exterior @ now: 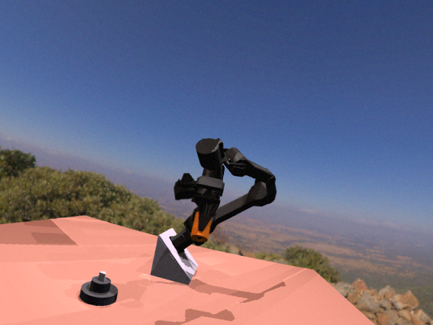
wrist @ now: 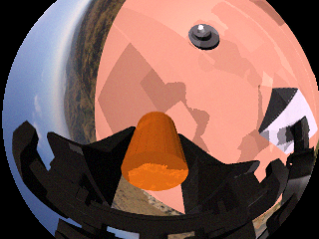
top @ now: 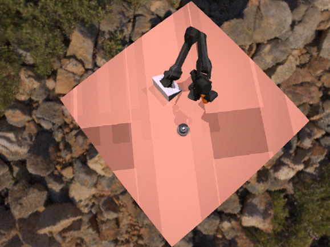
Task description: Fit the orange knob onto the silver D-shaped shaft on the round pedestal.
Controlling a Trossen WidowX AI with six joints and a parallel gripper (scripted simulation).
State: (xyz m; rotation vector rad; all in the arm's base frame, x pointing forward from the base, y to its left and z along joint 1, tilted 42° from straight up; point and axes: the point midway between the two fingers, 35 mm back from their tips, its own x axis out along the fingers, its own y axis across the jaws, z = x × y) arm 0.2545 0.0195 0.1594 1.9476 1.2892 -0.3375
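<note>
The orange knob lies 2 cm behind my gripper tip and 3 cm above it. From my gripper tip the other things lie so: round black pedestal (6 cm ahead, 19 cm to the right, 16 cm below).
</note>
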